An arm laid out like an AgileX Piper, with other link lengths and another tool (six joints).
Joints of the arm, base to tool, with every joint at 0 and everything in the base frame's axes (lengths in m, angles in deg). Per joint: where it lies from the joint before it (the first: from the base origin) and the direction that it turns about. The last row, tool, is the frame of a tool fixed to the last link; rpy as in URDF.
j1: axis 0 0 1 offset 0.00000 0.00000 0.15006
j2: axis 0 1 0 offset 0.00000 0.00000 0.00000
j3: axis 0 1 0 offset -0.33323 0.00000 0.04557
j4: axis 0.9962 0 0.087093 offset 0.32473 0.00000 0.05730
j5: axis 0 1 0 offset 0.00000 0.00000 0.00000
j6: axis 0.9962 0 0.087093 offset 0.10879 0.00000 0.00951
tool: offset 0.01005 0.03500 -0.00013 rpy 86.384 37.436 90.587
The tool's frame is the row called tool.
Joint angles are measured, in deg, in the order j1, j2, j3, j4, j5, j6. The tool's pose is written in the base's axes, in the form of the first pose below.
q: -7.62, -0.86, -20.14, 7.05, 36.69, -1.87
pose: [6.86 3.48 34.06 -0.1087 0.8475 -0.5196 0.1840 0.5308 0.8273]
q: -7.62, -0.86, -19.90, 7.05, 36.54, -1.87
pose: [6.93 3.47 33.93 -0.1093 0.8477 -0.5191 0.1854 0.5305 0.8272]
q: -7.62, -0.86, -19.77, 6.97, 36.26, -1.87
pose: [6.97 3.45 33.89 -0.1071 0.8471 -0.5205 0.1840 0.5314 0.8269]
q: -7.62, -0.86, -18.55, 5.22, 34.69, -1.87
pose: [7.37 3.16 33.23 -0.0927 0.8343 -0.5435 0.1904 0.5506 0.8127]
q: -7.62, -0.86, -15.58, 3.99, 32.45, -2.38
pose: [8.15 2.89 31.47 -0.0936 0.8211 -0.5630 0.2087 0.5691 0.7953]
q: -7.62, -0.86, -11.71, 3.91, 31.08, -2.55
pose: [8.96 2.75 28.93 -0.1169 0.8225 -0.5566 0.2440 0.5671 0.7867]
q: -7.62, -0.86, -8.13, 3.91, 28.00, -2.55
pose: [9.67 2.62 26.91 -0.1188 0.8241 -0.5539 0.2528 0.5645 0.7857]
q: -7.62, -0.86, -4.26, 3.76, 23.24, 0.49
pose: [10.41 2.45 25.13 -0.0925 0.8517 -0.5159 0.2465 0.5215 0.8168]
